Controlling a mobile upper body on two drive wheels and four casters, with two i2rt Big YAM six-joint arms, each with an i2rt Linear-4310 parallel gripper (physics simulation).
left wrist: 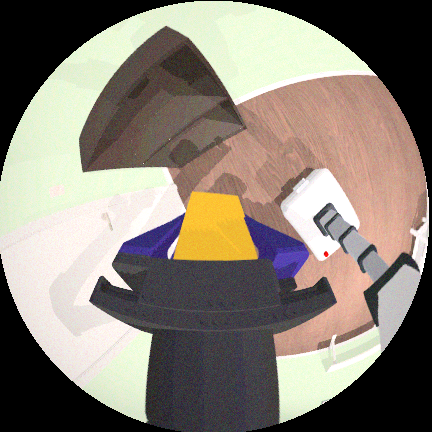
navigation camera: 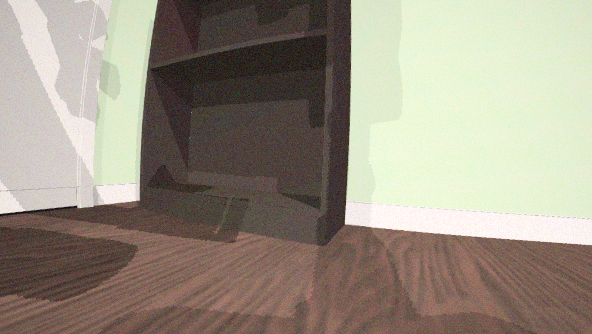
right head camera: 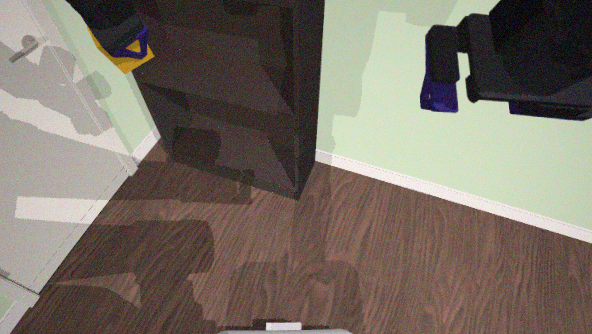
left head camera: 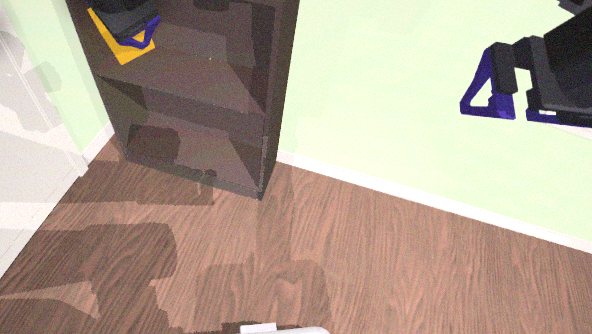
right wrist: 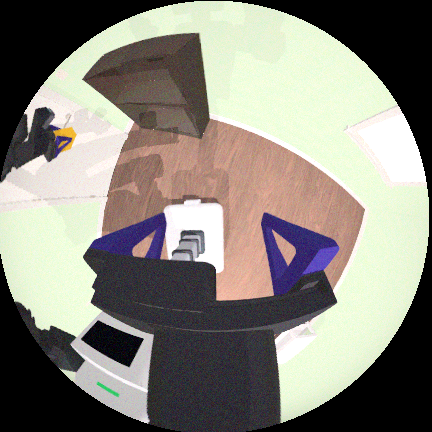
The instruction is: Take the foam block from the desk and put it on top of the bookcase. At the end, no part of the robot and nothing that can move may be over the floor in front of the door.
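Note:
The yellow foam block is held in the air by my left gripper, shut on it. In both head views they overlap the bookcase's upper left part. The dark bookcase stands upright by the wall; in the left wrist view its top board shows, apart from the block. My right gripper is open and empty, off to the right. The desk cannot be made out.
The white door is left of the bookcase, and my left arm appears against it in the right wrist view. My white base stands on the wood floor. A green wall runs right.

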